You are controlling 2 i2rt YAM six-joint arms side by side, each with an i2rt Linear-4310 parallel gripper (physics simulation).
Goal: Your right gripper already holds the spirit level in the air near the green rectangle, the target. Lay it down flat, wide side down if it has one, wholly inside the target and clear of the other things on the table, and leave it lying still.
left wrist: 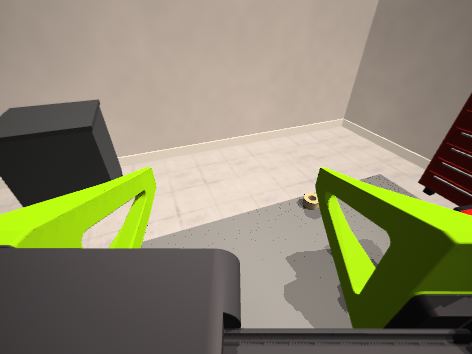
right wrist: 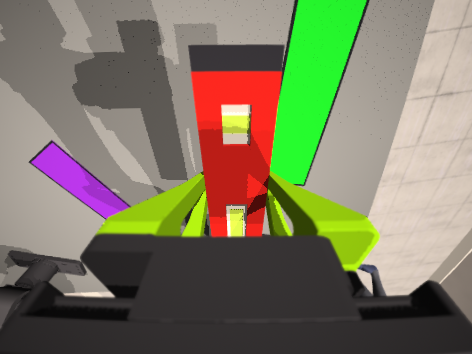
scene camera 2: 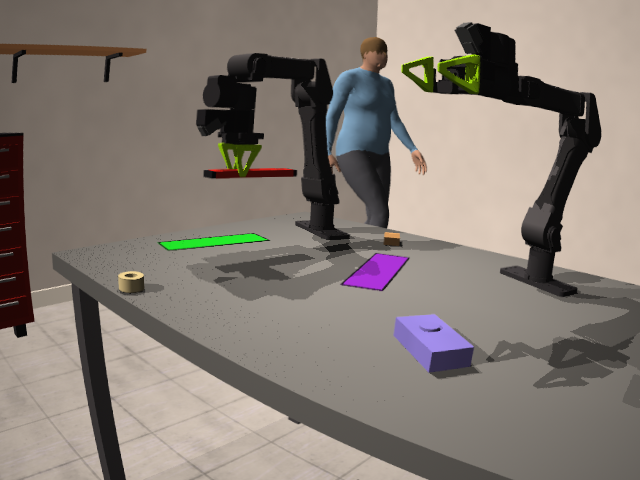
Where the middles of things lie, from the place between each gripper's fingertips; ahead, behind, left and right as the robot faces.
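Left gripper: 39 cm above the violet block (scene camera 2: pixel 437 347), 13 cm to the right of it and 12 cm short of it. Measured from my left hand, the red spirit level (scene camera 2: pixel 267 172) is 23 cm below, 47 cm to the right and 7 cm behind; the purple rectangle (scene camera 2: pixel 376 273) is 41 cm below, 17 cm to the right and 17 cm behind; the green rectangle (scene camera 2: pixel 252 237) is 41 cm below, 57 cm to the right and 5 cm behind.
My right gripper is 1 cm below the red spirit level, 1 cm to the right of it and 4 cm past it. Measured from my right hand, the violet block is 15 cm below, 16 cm ahead and 60 cm to the left; the green rectangle is 17 cm below, 10 cm to the right and 1 cm behind; the purple rectangle is 17 cm below, 13 cm behind and 30 cm to the left.
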